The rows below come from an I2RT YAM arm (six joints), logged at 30 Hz.
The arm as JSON. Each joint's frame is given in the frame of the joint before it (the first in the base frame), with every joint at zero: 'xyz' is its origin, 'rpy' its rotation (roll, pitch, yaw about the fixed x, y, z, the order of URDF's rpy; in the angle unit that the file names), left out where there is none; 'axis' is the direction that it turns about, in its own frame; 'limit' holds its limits. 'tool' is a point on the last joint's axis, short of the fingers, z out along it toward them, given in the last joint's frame.
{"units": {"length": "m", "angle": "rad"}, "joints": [
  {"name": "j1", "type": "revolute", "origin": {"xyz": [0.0, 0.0, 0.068]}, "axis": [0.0, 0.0, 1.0], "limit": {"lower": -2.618, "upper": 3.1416}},
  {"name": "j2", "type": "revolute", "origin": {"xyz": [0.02, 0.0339, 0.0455], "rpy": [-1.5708, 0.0, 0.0]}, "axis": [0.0, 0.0, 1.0], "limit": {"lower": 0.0, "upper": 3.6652}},
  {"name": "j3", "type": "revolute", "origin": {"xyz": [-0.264, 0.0, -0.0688], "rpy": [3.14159, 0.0, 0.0]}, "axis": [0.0, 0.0, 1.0], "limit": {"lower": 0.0, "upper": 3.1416}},
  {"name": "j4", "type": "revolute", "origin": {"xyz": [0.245, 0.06, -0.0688]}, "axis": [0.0, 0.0, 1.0], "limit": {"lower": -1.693, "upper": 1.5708}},
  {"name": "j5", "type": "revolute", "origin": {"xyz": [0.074, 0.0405, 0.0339], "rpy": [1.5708, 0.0, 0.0]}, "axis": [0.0, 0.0, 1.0], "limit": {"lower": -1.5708, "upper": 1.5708}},
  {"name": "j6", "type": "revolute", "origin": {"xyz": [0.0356, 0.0, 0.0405], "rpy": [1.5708, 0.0, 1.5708]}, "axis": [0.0, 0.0, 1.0], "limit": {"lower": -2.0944, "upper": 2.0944}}
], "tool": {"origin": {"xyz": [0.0, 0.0, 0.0], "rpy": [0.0, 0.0, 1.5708]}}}
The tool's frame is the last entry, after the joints.
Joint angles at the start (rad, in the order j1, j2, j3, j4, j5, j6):
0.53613, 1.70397, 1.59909, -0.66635, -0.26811, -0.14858
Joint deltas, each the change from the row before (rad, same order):
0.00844, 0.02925, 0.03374, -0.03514, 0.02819, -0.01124
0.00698, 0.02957, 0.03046, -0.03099, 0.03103, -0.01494
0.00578, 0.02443, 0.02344, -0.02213, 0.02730, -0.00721
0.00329, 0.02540, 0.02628, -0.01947, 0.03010, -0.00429
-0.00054, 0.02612, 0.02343, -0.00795, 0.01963, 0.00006
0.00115, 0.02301, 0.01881, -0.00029, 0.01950, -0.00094
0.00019, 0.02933, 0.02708, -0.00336, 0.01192, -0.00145
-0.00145, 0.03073, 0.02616, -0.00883, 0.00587, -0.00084
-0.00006, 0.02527, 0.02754, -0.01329, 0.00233, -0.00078
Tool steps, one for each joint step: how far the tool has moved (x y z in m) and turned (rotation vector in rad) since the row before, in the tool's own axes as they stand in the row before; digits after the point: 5 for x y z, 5 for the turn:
-0.00191, 0.00048, 0.00593, 0.01718, 0.03421, -0.00932
-0.00138, -0.00010, 0.00652, 0.02081, 0.03442, -0.01320
-0.00111, -0.00003, 0.00571, 0.01891, 0.02731, -0.00696
-0.00184, -0.00106, 0.00535, 0.02406, 0.02355, -0.00368
-0.00209, -0.00228, 0.00608, 0.01769, 0.01399, 0.00197
-0.00218, -0.00142, 0.00590, 0.01760, 0.00797, -0.00128
-0.00309, -0.00173, 0.00691, 0.01055, 0.00770, -0.00100
-0.00190, -0.00201, 0.00775, 0.00416, 0.01426, 0.00160
-0.00238, -0.00107, 0.00518, 0.00025, 0.01122, 0.00030

